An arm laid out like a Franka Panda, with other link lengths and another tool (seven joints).
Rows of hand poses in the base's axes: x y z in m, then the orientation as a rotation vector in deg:
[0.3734 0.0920 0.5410 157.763 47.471 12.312]
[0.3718 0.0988 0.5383 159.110 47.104 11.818]
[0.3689 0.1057 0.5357 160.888 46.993 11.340]
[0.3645 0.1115 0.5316 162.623 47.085 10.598]
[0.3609 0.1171 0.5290 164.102 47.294 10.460]
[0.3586 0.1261 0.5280 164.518 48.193 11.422]
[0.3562 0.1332 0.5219 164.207 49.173 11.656]
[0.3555 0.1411 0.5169 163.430 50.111 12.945]
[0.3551 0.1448 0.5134 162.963 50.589 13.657]
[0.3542 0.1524 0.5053 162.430 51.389 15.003]
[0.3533 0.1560 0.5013 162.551 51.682 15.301]
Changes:
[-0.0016 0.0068 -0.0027 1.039 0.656 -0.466]
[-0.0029 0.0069 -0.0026 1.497 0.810 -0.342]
[-0.0044 0.0058 -0.0041 1.439 0.987 -0.215]
[-0.0036 0.0056 -0.0026 1.377 0.545 -0.062]
[-0.0023 0.0090 -0.0010 0.808 -0.362 0.586]
[-0.0024 0.0071 -0.0061 -0.018 -0.117 0.691]
[-0.0007 0.0079 -0.0050 -0.178 -0.913 0.781]
[-0.0004 0.0037 -0.0035 -0.134 -0.521 0.412]
[-0.0009 0.0076 -0.0081 0.054 -0.884 0.669]
[-0.0009 0.0036 -0.0040 0.255 -0.101 0.196]

